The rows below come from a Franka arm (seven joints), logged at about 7 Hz.
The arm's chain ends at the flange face. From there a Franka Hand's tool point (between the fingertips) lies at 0.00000 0.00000 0.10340 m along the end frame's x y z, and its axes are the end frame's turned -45 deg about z.
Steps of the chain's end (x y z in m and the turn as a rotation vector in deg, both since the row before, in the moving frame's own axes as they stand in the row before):
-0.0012, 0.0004, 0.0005, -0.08, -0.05, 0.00
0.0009, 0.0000, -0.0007, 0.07, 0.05, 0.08
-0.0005, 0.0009, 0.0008, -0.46, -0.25, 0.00
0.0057, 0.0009, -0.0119, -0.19, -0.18, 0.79
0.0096, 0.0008, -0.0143, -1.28, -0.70, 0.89
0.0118, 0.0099, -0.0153, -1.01, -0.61, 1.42
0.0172, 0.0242, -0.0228, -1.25, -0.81, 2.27
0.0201, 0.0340, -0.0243, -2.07, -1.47, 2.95
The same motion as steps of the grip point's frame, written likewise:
-0.0013, -0.0005, 0.0005, -0.02, -0.09, 0.00
0.0008, 0.0006, -0.0007, 0.01, 0.08, 0.08
-0.0019, 0.0006, 0.0008, -0.15, -0.50, 0.00
0.0029, 0.0047, -0.0119, -0.01, -0.26, 0.79
0.0037, 0.0081, -0.0143, -0.41, -1.40, 0.89
-0.0007, 0.0158, -0.0153, -0.28, -1.15, 1.42
-0.0076, 0.0298, -0.0228, -0.31, -1.46, 2.27
-0.0144, 0.0389, -0.0244, -0.42, -2.50, 2.95

